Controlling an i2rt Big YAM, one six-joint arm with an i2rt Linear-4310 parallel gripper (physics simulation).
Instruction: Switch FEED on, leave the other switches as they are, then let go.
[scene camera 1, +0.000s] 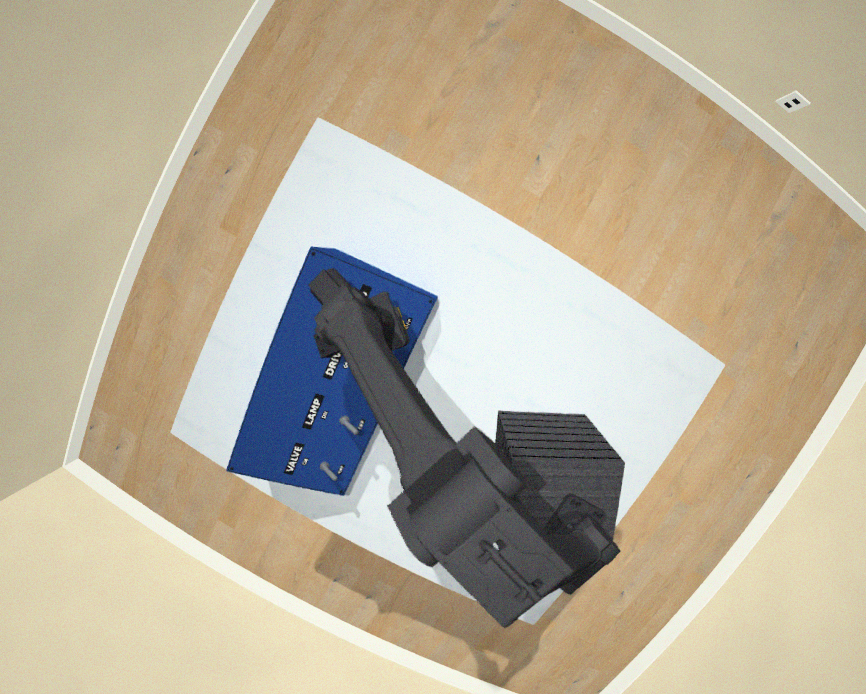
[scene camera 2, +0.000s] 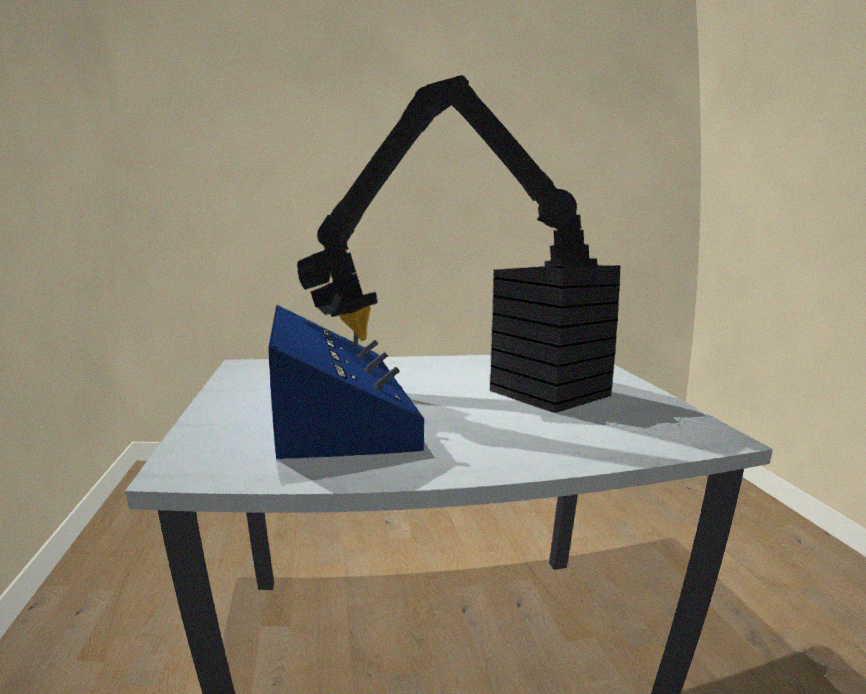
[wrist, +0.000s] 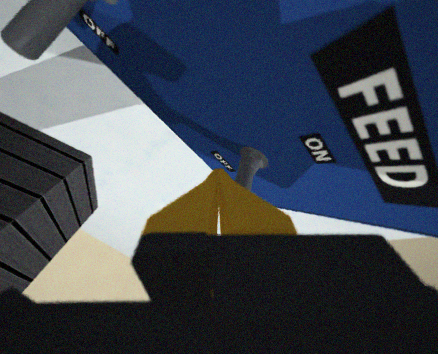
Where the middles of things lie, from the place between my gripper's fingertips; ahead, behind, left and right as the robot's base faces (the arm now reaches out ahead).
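Labels:
There is the blue sloped switch panel (scene camera 1: 293, 427), which I find 30 mm below my hand. The panel is also 80 mm ahead of my hand and 180 mm to the left of it.

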